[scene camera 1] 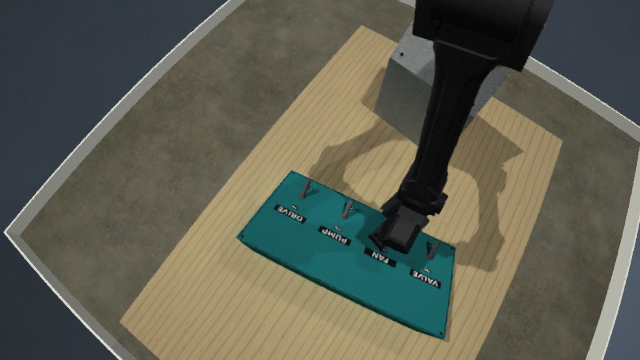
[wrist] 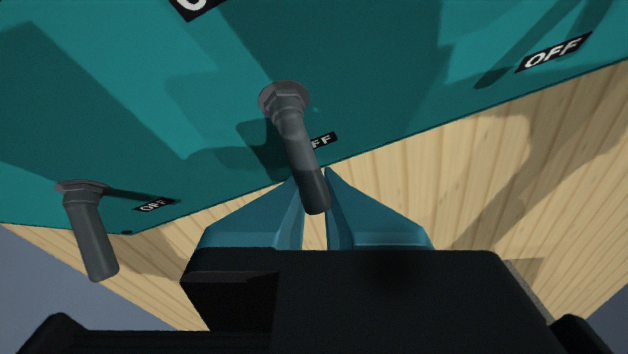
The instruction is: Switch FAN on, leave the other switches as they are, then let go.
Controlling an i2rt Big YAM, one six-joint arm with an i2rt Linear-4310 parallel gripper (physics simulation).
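Note:
The teal panel bears toggle switches labelled DRIVE, PUMP, FAN and VALVE. My gripper is over the FAN part of the panel. In the wrist view its two blue fingers are shut on the grey FAN lever near its free end. That lever leans toward its OFF mark; in the scene view the gripper hides it. The VALVE lever leans to its OFF side, apart from the fingers. The PUMP lever and DRIVE lever stand farther along the panel.
The panel lies on a wooden board. A grey block stands behind, under the arm. The VALVE lever is the close neighbour on one side of the gripper, the PUMP lever on the other. A pale rim surrounds the floor.

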